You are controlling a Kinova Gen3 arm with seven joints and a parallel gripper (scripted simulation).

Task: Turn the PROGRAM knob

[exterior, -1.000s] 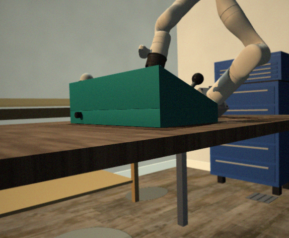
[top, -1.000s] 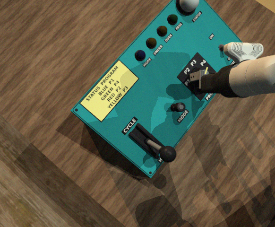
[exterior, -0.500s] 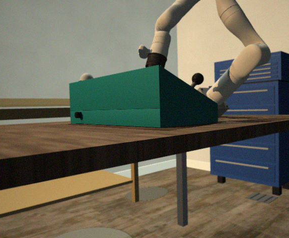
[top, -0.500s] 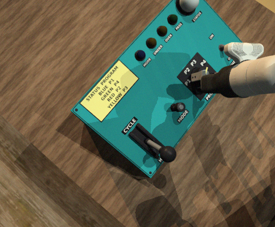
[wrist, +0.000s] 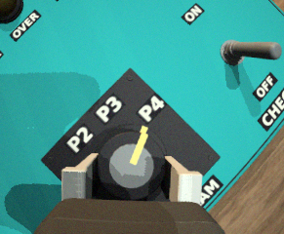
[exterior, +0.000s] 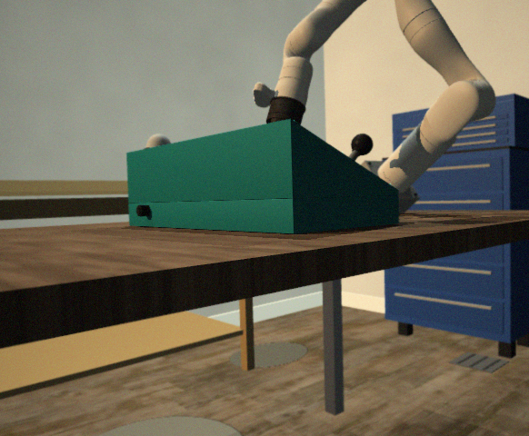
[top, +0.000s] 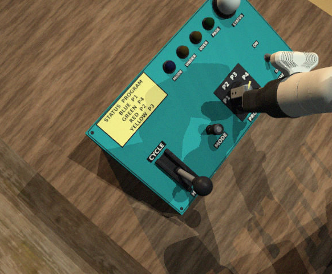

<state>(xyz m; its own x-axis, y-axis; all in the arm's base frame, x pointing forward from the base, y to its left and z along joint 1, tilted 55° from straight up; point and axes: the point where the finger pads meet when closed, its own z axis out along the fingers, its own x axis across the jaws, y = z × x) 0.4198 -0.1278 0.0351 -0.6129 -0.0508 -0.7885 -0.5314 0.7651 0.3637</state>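
Now: hand 4 cm short of the teal console, 5 cm to the right of it and 2 cm above it. The rest, counted from my hand: cycle lever: 2 cm behind, 24 cm to the left, 1 cm above; mode button: 12 cm to the left; check toggle: 12 cm to the right, 1 cm below.
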